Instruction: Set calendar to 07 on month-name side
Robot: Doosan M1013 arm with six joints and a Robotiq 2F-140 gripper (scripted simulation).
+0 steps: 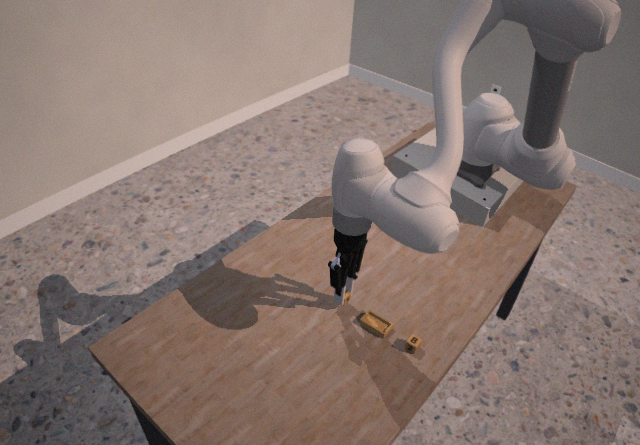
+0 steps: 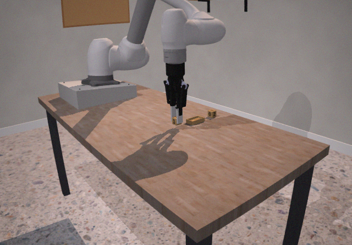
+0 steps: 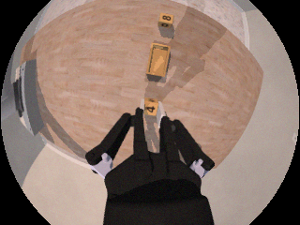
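Now: the tray 11 cm to the left of my hand and 5 cm below it.
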